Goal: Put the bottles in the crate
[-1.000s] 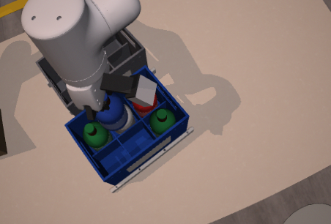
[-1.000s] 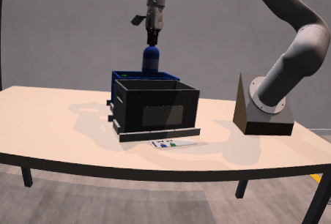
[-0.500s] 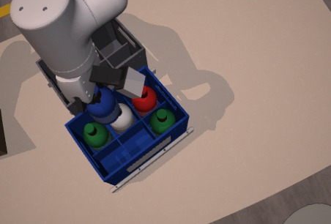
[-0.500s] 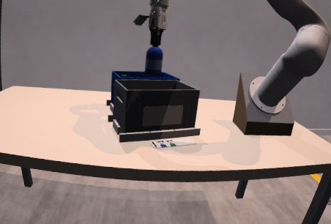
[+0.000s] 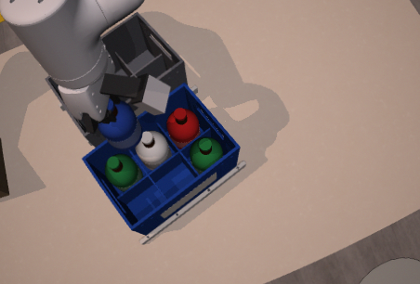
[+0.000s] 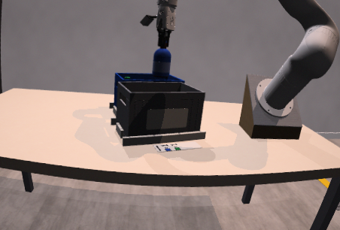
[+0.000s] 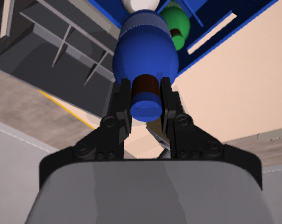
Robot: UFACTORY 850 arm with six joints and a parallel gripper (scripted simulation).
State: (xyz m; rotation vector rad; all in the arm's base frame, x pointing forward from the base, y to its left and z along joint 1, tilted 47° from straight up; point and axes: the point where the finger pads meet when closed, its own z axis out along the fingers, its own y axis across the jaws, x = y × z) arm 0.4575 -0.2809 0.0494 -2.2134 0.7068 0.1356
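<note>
My gripper is now 70 mm above the blue-label bottle. Round my hand: white bottle (40 mm ahead, 10 mm to the right, 250 mm below); then blue crate (40 mm ahead, 60 mm to the right, 250 mm below); then red-label bottle (120 mm ahead, 250 mm below).
</note>
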